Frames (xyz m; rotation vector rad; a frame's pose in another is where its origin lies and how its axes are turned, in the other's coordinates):
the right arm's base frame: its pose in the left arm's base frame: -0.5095 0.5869 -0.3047 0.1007 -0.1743 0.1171
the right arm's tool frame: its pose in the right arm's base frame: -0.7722 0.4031 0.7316 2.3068 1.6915 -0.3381
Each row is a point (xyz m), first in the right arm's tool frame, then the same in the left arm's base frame.
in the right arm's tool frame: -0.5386 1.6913 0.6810
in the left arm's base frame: 0.1714 -0.1749 0.1278
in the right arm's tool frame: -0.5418 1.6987 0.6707
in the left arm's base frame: 0.1760 -0.1769 0.1399
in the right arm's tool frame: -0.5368 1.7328 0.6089
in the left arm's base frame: 0.1996 -0.1638 0.2053
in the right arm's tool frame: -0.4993 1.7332 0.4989
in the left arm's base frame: 0.1903 -0.1020 0.3032
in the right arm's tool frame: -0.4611 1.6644 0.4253
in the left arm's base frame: 0.1210 -0.0350 0.3514
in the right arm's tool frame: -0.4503 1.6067 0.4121
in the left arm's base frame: 0.0661 -0.0106 0.3495
